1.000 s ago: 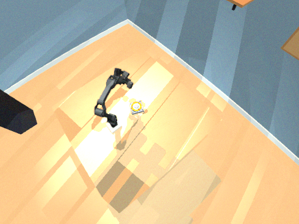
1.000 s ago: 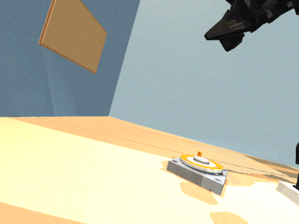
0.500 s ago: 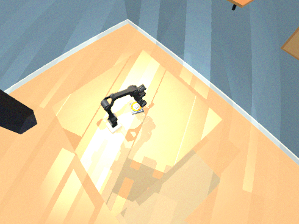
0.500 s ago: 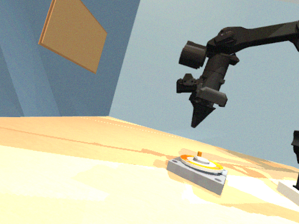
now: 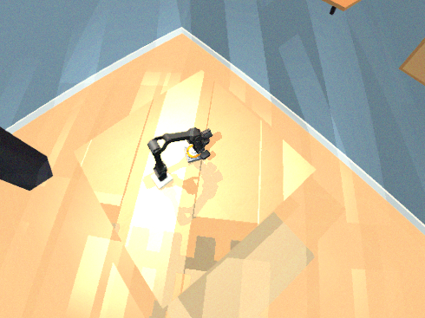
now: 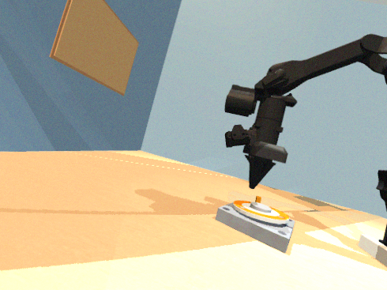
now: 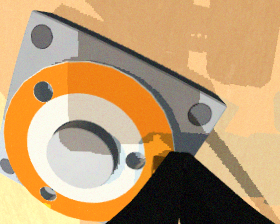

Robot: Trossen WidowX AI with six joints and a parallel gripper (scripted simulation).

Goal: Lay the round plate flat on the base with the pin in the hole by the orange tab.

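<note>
Right now my gripper tip is 50 mm to the right of the grey square base, 40 mm above it and 20 mm past it.
</note>
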